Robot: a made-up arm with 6 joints.
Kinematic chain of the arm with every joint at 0, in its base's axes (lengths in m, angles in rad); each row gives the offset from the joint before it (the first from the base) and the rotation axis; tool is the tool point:
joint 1: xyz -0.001 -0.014 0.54 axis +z
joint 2: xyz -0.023 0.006 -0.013 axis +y
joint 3: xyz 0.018 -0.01 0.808 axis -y
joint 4: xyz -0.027 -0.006 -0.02 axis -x
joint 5: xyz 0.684 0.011 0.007 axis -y
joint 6: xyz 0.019 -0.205 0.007 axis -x
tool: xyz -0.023 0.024 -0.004
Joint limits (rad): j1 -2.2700..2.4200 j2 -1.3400..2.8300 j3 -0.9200..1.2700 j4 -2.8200..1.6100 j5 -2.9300..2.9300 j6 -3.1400..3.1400
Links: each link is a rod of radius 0.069 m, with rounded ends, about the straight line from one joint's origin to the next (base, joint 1, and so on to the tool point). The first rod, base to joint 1, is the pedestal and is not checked.
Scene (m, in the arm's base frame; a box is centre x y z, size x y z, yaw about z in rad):
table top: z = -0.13
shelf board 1: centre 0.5 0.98 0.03 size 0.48 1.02 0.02 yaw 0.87
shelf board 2: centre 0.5 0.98 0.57 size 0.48 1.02 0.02 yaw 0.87
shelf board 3: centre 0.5 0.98 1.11 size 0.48 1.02 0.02 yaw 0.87
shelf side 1: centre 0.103 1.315 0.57 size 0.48 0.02 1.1 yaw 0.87
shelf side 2: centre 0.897 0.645 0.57 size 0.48 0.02 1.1 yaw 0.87
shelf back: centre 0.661 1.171 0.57 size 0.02 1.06 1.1 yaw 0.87
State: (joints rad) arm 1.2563 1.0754 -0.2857 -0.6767 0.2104 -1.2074
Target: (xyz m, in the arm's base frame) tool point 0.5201 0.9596 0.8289
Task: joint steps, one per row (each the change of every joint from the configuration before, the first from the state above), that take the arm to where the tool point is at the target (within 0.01 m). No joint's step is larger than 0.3 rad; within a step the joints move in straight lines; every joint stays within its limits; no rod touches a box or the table.
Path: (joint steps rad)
1: 0.0356 -0.1637 -0.0963 -0.0206 0.1186 -0.0025
2: 0.0356 -0.1636 -0.0963 -0.0205 0.1187 -0.0025
3: 0.0806 -0.2574 0.0360 -0.0085 -0.1088 0.0065
4: 0.0806 -0.2573 0.0359 -0.0086 -0.1088 0.0064
5: -0.0804 0.1555 0.2478 0.0741 -0.0150 -0.0035
6: -0.0803 0.1555 0.2478 0.0740 -0.0150 -0.0035
7: -0.0803 0.1556 0.2478 0.0740 -0.0151 -0.0036

